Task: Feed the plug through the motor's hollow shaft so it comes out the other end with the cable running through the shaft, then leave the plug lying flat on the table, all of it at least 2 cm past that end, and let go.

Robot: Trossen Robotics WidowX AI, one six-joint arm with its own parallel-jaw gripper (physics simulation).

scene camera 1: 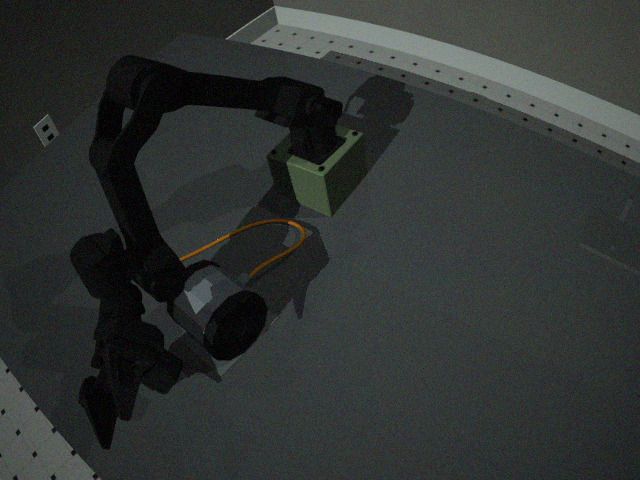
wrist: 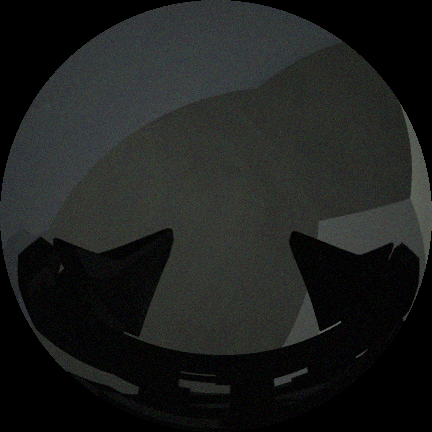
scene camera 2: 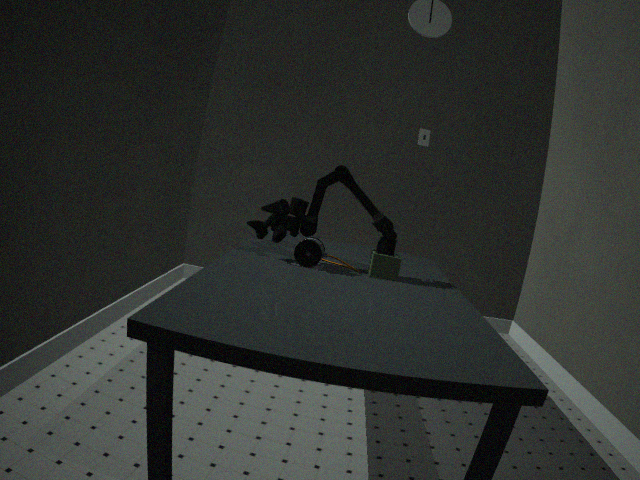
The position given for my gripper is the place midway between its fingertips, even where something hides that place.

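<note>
Nothing is in the grasp of my gripper (scene camera 1: 114,435), and it is open. I also see the gripper in scene camera 2 (scene camera 2: 254,215) and in the wrist view (wrist: 233,236).
</note>
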